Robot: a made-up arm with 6 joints. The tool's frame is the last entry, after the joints. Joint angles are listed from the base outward.
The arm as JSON. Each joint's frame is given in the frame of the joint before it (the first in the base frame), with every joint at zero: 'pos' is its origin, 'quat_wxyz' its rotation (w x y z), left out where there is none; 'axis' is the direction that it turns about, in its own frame. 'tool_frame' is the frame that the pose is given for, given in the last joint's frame.
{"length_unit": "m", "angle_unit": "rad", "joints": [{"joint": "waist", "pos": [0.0, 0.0, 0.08], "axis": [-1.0, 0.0, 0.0]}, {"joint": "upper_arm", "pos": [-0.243, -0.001, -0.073], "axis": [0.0, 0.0, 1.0]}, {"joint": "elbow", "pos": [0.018, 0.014, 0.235], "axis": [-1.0, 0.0, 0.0]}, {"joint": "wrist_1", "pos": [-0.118, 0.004, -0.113], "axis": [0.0, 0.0, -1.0]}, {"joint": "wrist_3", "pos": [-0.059, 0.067, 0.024], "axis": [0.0, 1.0, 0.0]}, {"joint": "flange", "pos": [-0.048, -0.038, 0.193], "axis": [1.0, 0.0, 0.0]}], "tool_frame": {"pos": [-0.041, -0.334, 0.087]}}
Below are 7 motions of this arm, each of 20 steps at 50 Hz.
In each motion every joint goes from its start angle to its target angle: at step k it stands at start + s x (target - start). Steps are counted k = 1, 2, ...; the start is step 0. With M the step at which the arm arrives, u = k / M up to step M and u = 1 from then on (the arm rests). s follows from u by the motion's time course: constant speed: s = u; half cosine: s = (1 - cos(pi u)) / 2; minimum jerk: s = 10 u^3 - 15 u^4 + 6 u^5.
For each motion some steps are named. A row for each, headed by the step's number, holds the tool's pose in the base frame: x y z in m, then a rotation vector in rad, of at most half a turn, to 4 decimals.
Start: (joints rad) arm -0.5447 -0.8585 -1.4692 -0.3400 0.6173 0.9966
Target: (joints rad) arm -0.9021 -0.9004 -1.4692 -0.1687 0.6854 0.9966
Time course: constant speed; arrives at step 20
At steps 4, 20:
4: -0.3161 0.1992 0.0971 2.8754 -0.3891 0.0091
20: -0.3342 0.1917 0.1820 -2.9900 0.2752 0.1566

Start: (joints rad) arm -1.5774 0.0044 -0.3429 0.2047 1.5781 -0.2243
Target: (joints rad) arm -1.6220 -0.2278 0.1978 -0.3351 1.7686 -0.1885
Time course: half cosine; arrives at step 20
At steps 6, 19, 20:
6: -0.0878 -0.0726 -0.2041 1.3155 1.0329 1.4524
19: -0.0176 -0.1160 -0.1474 0.7780 1.2332 1.4202
20: -0.0172 -0.1159 -0.1469 0.7735 1.2352 1.4203

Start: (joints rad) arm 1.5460 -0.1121 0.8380 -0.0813 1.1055 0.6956
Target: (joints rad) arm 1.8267 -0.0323 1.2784 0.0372 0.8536 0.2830
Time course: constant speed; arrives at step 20
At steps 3, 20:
3: -0.3833 0.4048 0.2099 -1.6245 0.0135 -1.3095
20: -0.3335 0.4686 -0.0635 -2.5543 -0.2115 -1.2104

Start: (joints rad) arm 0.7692 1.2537 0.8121 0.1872 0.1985 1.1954
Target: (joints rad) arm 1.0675 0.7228 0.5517 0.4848 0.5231 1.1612
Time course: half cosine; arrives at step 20
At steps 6, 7, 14, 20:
6: -0.2068 -0.1332 0.4361 -0.3636 0.4943 0.6146
7: -0.2255 -0.1304 0.4378 -0.3709 0.4744 0.5484
14: -0.3718 -0.0836 0.4234 -0.4059 0.2783 0.0531
20: -0.4255 -0.0561 0.4023 -0.4051 0.1817 -0.1303

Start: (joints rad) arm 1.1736 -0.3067 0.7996 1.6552 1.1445 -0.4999
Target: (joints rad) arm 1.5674 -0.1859 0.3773 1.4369 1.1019 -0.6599
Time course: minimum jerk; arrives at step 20
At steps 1, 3, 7, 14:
1: -0.5895 0.4582 0.2153 -0.7544 -0.4798 -1.9075
3: -0.5886 0.4586 0.2166 -0.7623 -0.4719 -1.9042
7: -0.5794 0.4612 0.2272 -0.8303 -0.4074 -1.8772
14: -0.5346 0.4694 0.2528 -1.0514 -0.2155 -1.7936

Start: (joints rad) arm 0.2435 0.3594 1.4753 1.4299 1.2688 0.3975
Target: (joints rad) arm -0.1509 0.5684 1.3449 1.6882 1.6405 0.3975
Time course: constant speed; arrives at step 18
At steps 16, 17, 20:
16: -0.6005 -0.2415 0.2705 0.6608 0.0228 -1.0617
17: -0.5974 -0.2521 0.2607 0.7074 0.0555 -1.0541
20: -0.5941 -0.2623 0.2505 0.7539 0.0885 -1.0456

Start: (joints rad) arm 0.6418 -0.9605 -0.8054 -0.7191 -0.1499 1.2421
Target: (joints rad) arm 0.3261 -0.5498 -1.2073 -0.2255 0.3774 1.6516
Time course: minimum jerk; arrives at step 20
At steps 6, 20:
6: -0.2899 0.0406 -0.0868 1.3088 -0.6358 0.4152
20: -0.3967 0.2855 0.0133 2.4673 -0.1539 0.0817

